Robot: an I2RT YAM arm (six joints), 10 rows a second.
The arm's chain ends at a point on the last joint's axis. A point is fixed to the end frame.
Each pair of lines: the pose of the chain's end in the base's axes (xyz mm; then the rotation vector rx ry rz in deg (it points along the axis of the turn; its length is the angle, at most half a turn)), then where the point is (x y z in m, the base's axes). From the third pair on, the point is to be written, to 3 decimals.
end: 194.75 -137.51 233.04 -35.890 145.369 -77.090
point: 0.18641 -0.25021 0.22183
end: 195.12 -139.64 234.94 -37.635 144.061 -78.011
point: 0.18928 -0.25267 0.22570
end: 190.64 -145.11 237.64 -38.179 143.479 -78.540
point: 0.186 -0.258 0.229
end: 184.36 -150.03 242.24 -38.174 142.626 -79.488
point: 0.180 -0.263 0.235
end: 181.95 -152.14 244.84 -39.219 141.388 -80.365
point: 0.179 -0.266 0.240
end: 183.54 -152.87 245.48 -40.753 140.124 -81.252
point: 0.183 -0.266 0.242
